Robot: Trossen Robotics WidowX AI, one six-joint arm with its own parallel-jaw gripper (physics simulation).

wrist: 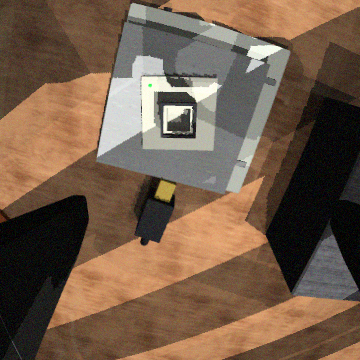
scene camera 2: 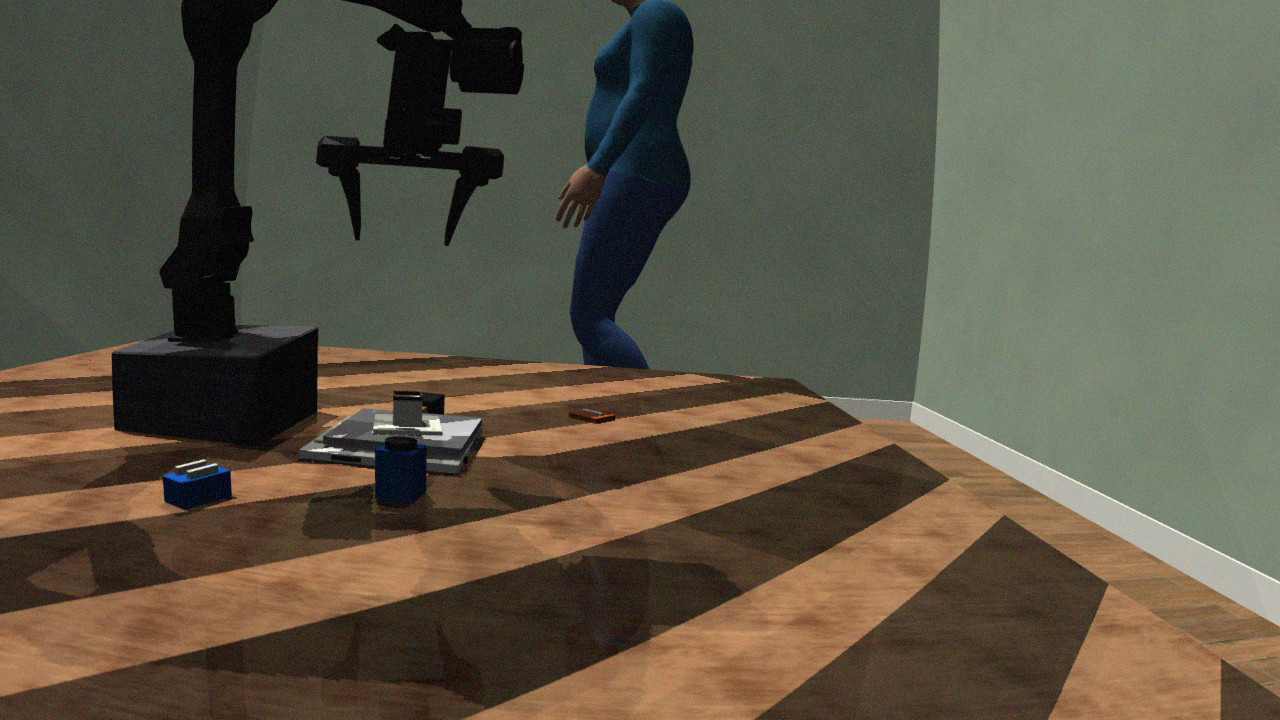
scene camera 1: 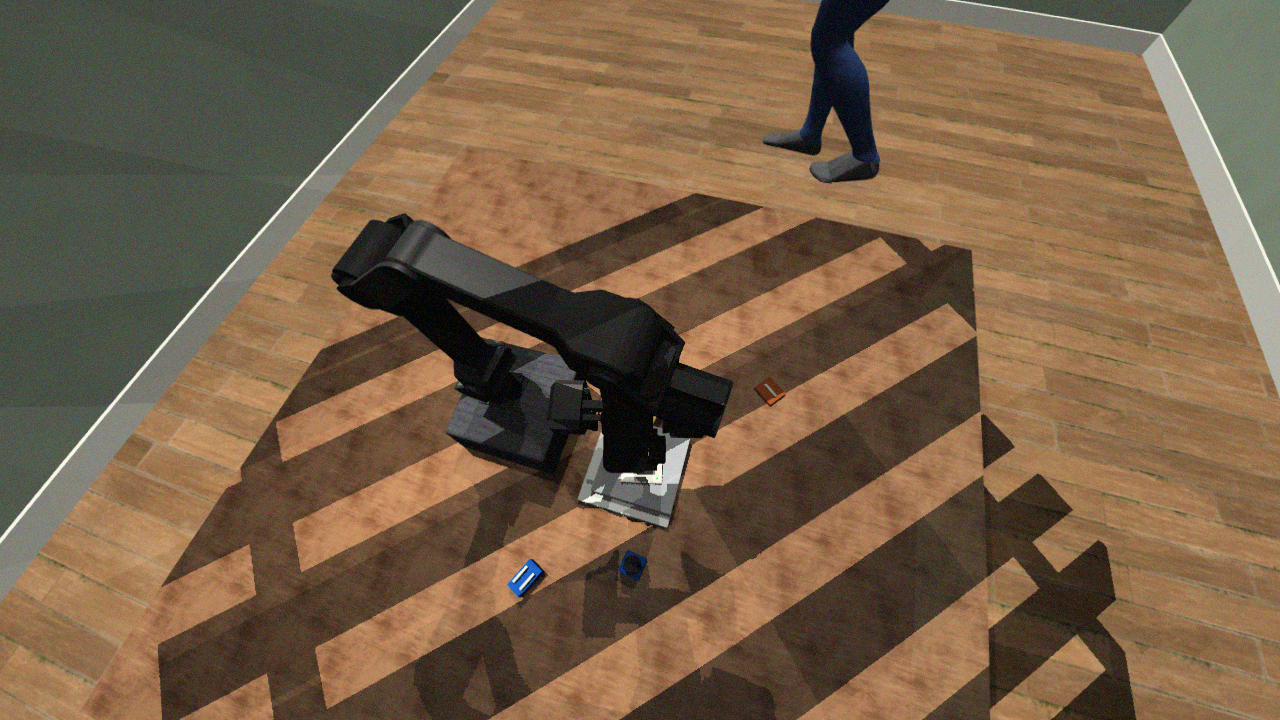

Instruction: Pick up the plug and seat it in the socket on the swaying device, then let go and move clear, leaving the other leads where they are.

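The plug, a black block with a yellow tip (wrist: 156, 218) (scene camera 2: 434, 402), lies on the table beside the grey device (wrist: 120, 125) (scene camera 2: 462, 436) (scene camera 1: 617, 504). In the wrist view its yellow end points toward the device's lower edge. In scene camera 1 the arm mostly hides it. The square socket (wrist: 194, 122) (scene camera 2: 408, 410) stands upright on the device's cream plate, with its opening up and no plug in it. A green dot shows on the plate. My gripper (scene camera 2: 402, 240) (wrist: 212, 210) is open and empty, high above the device and plug, its fingers pointing down.
A blue connector with two pale bars (scene camera 1: 525, 578) (scene camera 2: 197, 486) and a blue block with a round black top (scene camera 1: 632, 565) (scene camera 2: 401, 474) stand in front of the device. An orange-red piece (scene camera 1: 769, 390) (scene camera 2: 591, 415) lies beyond. The arm's dark base (scene camera 2: 214, 385) is beside the device. A person (scene camera 2: 640, 143) stands behind the table.
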